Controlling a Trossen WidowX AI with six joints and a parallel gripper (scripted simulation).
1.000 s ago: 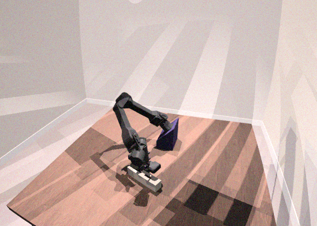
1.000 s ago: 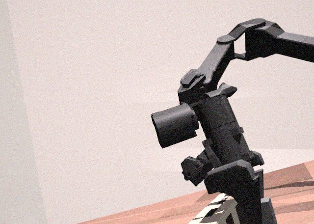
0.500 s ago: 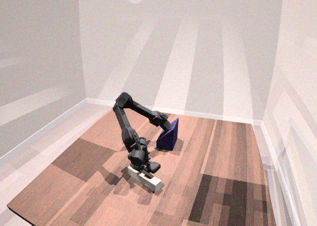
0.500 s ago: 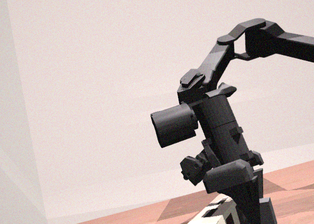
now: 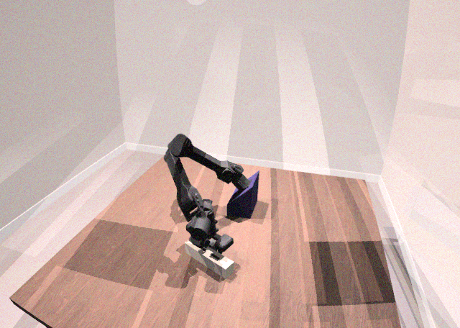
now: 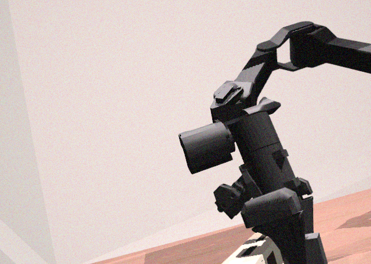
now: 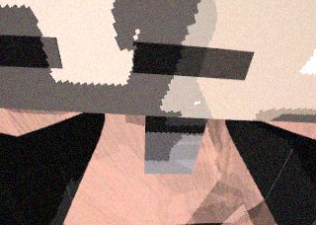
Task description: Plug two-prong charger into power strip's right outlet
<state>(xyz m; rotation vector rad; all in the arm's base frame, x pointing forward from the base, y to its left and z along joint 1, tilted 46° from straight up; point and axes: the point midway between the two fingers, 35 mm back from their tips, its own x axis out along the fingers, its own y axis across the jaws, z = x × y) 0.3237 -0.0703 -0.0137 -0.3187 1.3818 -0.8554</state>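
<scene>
The dark charger is 2 cm ahead of my gripper tip, 1 cm to the right of it and 1 cm above it.
</scene>
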